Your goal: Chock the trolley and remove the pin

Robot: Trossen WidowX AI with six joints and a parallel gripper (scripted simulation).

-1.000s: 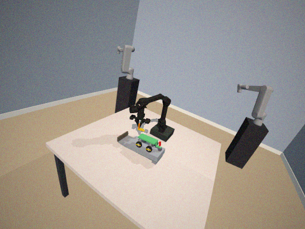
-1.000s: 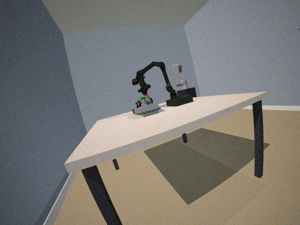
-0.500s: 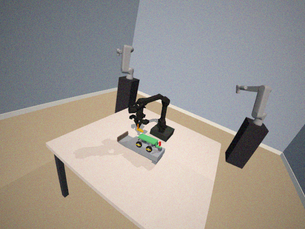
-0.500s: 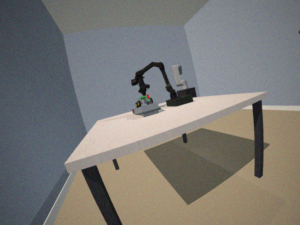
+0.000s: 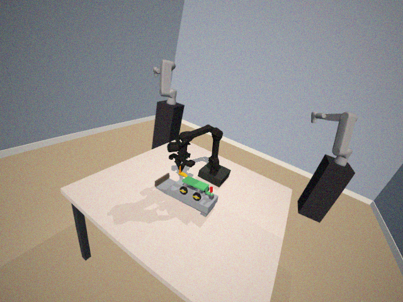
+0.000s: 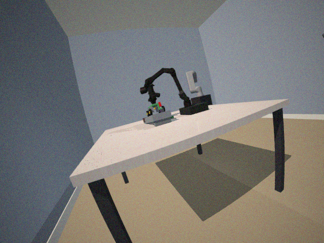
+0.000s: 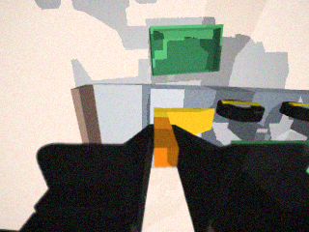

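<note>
The red-headed stop pin is 60 mm ahead of my gripper tip, 270 mm to the left of it and 10 mm below it. Also, from my gripper tip: brown end wall (50 mm ahead, 110 mm to the right, 110 mm below); yellow chock (20 mm to the left, 10 mm below); green trolley (70 mm ahead, 160 mm to the left, 30 mm below).
</note>
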